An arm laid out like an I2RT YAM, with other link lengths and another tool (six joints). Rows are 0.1 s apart.
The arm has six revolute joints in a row. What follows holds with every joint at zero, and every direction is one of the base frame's. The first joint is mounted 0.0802 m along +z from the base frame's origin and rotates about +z. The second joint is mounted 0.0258 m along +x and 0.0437 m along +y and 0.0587 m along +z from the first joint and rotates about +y. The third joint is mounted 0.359 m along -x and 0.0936 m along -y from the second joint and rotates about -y. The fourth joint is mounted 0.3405 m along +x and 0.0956 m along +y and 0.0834 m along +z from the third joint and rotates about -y. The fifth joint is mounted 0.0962 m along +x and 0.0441 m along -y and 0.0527 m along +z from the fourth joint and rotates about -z. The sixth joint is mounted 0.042 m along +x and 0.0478 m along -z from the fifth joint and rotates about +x. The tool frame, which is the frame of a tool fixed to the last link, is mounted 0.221 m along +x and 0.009 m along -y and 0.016 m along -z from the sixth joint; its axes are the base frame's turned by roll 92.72, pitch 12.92 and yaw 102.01 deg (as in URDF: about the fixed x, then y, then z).
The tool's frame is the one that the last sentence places.
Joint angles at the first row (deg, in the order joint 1, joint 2, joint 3, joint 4, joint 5, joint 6):
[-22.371, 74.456, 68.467, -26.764, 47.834, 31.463]
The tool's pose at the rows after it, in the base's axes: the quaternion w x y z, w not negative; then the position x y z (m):
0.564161 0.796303 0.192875 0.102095 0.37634 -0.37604 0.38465
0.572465 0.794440 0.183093 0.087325 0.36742 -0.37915 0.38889
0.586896 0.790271 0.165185 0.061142 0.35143 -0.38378 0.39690
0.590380 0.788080 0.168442 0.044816 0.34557 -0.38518 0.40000
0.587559 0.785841 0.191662 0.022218 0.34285 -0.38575 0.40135
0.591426 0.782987 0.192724 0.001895 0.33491 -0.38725 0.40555
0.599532 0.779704 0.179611 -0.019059 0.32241 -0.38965 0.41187
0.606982 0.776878 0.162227 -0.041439 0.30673 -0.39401 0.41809
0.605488 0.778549 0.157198 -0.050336 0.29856 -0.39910 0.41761
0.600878 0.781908 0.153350 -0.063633 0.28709 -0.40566 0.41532
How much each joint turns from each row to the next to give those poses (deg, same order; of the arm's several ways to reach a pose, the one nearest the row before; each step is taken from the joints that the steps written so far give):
[0.000, 0.021, -0.001, 1.181, 3.912, 0.022]
[0.000, 0.001, 0.001, -0.023, 2.251, -0.044]
[0.000, -0.001, -0.001, 0.002, 4.022, -0.066]
[0.000, 0.000, 0.001, 0.020, 1.377, -1.420]
[0.000, 0.001, 0.001, -0.021, 0.415, -3.694]
[0.001, -0.001, -0.001, -0.001, 1.880, -1.486]
[-0.132, 0.000, 0.000, 0.022, 2.885, -0.262]
[-0.634, 0.000, -0.001, 0.001, 2.820, -0.088]
[-1.005, 0.000, 0.000, -0.306, 0.153, -0.153]
[-1.421, 0.001, 0.001, -0.831, -0.022, -0.241]

